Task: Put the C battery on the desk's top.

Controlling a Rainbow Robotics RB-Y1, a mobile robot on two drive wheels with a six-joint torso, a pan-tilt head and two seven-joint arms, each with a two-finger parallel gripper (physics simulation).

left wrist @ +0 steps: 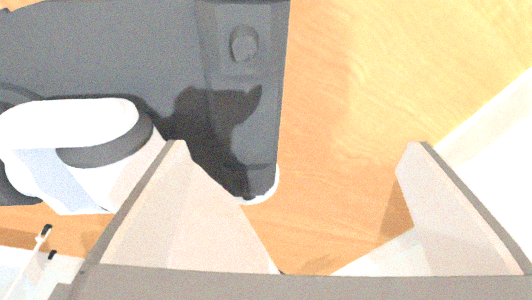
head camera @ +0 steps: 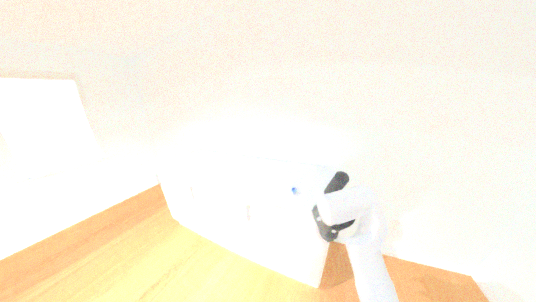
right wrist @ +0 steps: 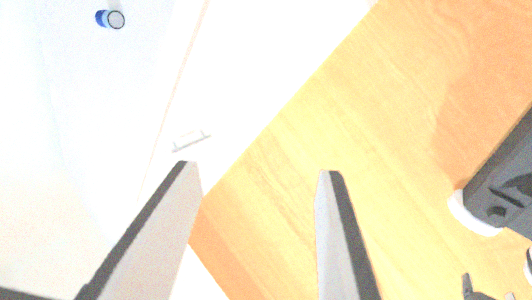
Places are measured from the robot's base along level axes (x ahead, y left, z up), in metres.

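Where they show: left gripper, fingertip midpoint: (left wrist: pixel 293 155) (right wrist: pixel 487 284); right gripper, fingertip midpoint: (head camera: pixel 318 225) (right wrist: pixel 257 182).
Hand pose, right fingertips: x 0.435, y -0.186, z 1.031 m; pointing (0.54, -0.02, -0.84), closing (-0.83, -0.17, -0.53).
Note:
After its pixels a point has its place.
The C battery, blue with a light blue end (head camera: pixel 294 190) @(x 0.807, y -0.174, z 0.937 m) (right wrist: pixel 109 19) @(x 0.796, y -0.182, z 0.934 m), lies on its side on the white top (head camera: pixel 225 175) @(x 1.105, y 0.348, z 0.911 m) (right wrist: pixel 90 100) @(x 1.042, y 0.054, z 0.911 m) of a piece of furniture with drawer handles. In the right wrist view it is small, at the upper left, well away from the fingers. My right gripper (head camera: pixel 324 227) @(x 0.435, y -0.186, z 1.031 m) (right wrist: pixel 257 182) @(x 0.435, y -0.186, z 1.031 m) is partly open with nothing between its fingers, near the front right part of the white furniture in the head view. My left gripper (left wrist: pixel 293 155) @(x 0.020, y 0.216, z 0.508 m) is wide open and empty above the wooden floor, beside my own base.
A handle (right wrist: pixel 191 140) sticks out from the white front. The wooden floor (head camera: pixel 175 260) @(x 0.954, y 0.998, z 0.001 m) (left wrist: pixel 325 75) @(x 0.223, y 0.022, z 0.002 m) (right wrist: pixel 280 200) @(x 0.826, y 0.941, z 0.001 m) runs along the furniture. My dark base (left wrist: pixel 125 50) @(x -0.204, y 0.151, z 0.170 m) (right wrist: pixel 500 190) @(x 0.027, y 0.107, z 0.191 m) stands on it. A pale wall (head camera: pixel 425 100) @(x 0.913, y -1.119, z 1.492 m) rises behind. Strong glare washes out many edges.

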